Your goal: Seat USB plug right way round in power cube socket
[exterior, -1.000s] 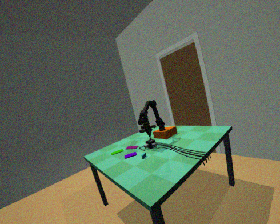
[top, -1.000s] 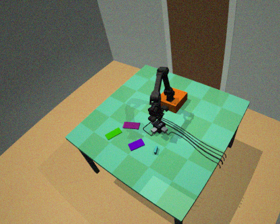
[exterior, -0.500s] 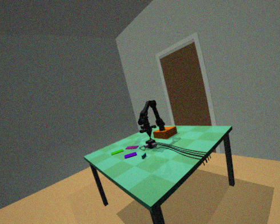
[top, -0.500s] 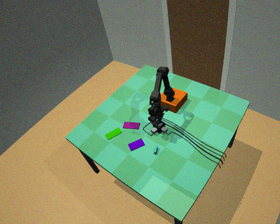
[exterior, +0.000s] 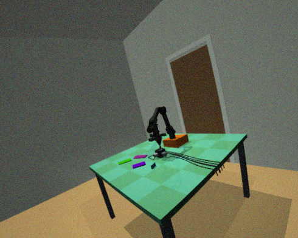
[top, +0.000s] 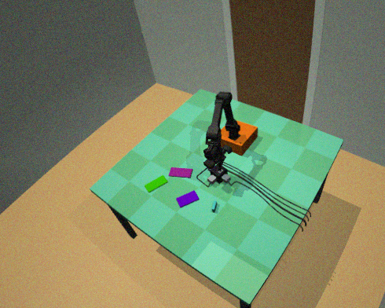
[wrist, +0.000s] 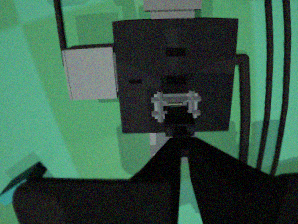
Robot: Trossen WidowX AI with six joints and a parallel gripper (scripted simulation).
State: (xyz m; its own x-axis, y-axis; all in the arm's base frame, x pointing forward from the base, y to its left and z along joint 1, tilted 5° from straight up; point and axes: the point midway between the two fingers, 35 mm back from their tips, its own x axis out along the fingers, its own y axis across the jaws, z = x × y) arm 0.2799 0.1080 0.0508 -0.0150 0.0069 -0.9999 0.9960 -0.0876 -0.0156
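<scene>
The USB plug is 2 cm below my gripper tip. The rest, counted from my gripper tip: small teal piece (19 cm ahead, 11 cm to the left, 10 cm below); magenta piece (25 cm to the right, 12 cm below, 12 cm ahead); green block (32 cm to the right, 29 cm ahead, 12 cm below).
</scene>
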